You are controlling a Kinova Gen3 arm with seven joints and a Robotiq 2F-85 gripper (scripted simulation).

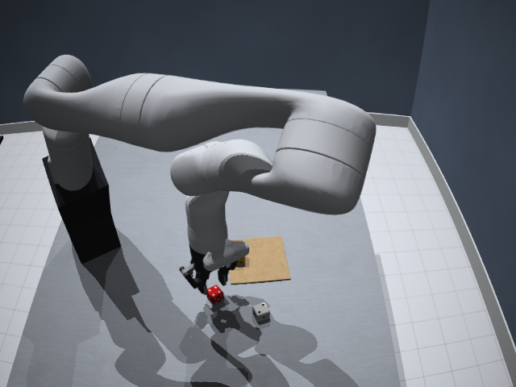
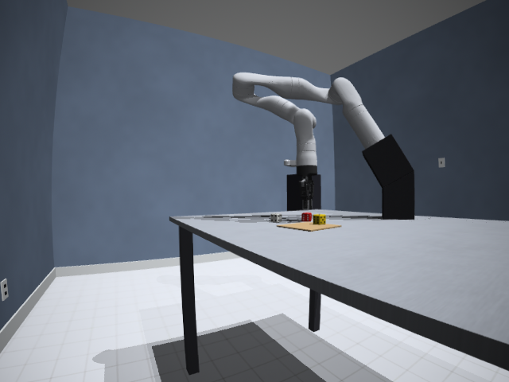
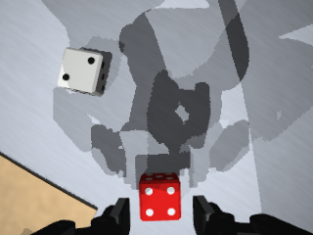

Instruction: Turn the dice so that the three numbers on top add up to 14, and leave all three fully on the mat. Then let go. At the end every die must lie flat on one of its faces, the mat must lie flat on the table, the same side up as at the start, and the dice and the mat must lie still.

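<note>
My gripper is now 40 mm above the red die. Round my hand: tan mat: 120 mm ahead, 100 mm to the left, 60 mm below; then yellow die: 100 mm to the left, 70 mm ahead, 40 mm below; then white die: 90 mm ahead, 70 mm to the right, 40 mm below.
</note>
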